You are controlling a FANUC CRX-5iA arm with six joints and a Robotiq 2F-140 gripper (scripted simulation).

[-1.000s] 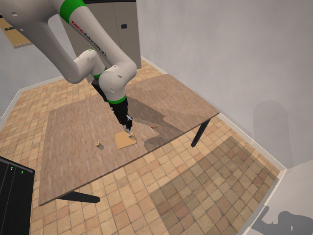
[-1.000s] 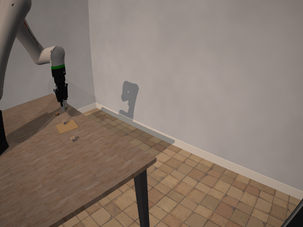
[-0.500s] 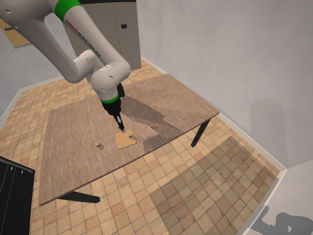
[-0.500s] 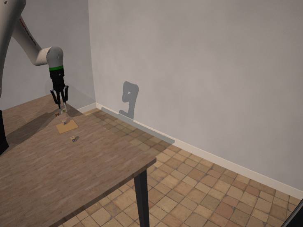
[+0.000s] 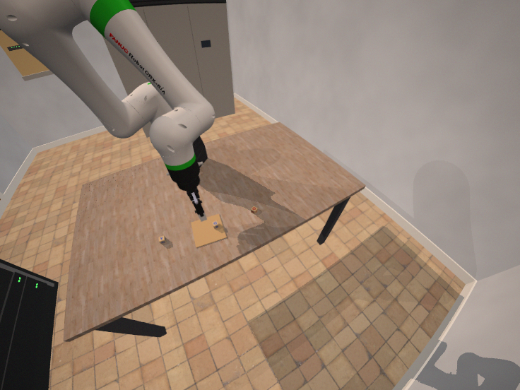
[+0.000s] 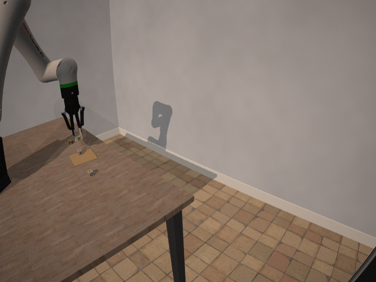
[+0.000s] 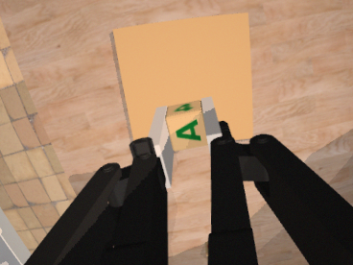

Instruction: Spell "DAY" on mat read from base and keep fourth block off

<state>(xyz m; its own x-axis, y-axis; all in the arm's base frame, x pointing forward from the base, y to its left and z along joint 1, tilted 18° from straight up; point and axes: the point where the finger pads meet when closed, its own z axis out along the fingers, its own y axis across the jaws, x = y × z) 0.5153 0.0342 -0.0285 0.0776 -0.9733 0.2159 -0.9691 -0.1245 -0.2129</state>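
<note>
Right now my hand is 140 mm above the tan mat. Also, from my hand: Y block (210 mm to the right, 130 mm below, 20 mm behind); then O block (240 mm to the left, 130 mm below, 10 mm behind).
</note>
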